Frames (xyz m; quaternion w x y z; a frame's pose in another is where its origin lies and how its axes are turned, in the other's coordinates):
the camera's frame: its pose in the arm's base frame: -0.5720 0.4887 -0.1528 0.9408 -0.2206 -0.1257 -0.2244
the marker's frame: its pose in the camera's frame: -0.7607 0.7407 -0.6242 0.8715 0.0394 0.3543 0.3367
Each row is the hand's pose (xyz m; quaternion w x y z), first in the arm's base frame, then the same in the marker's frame.
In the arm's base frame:
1: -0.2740 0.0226 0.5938 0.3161 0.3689 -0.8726 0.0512
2: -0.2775 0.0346 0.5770 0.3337 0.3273 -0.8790 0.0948
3: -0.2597 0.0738 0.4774 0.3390 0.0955 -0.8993 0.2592
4: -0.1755 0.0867 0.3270 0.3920 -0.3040 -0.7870 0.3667
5: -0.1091 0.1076 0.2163 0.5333 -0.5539 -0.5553 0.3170
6: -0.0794 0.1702 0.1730 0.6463 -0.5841 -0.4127 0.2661
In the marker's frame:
1: -0.6091 -1.4488 1.4734 0.0064 0.3306 -0.9430 0.0371
2: -0.6024 -1.4333 1.4610 0.0283 0.2803 -0.9573 0.0649
3: -0.5309 -1.3787 1.4003 0.0627 0.0125 -0.9864 0.1511
4: -0.3767 -1.3501 1.3278 0.1978 -0.3860 -0.8888 0.1483
5: -0.2592 -1.3188 1.2796 0.4259 -0.5809 -0.6919 0.0494
6: -0.2089 -1.2544 1.2765 0.5755 -0.5747 -0.5818 0.0038

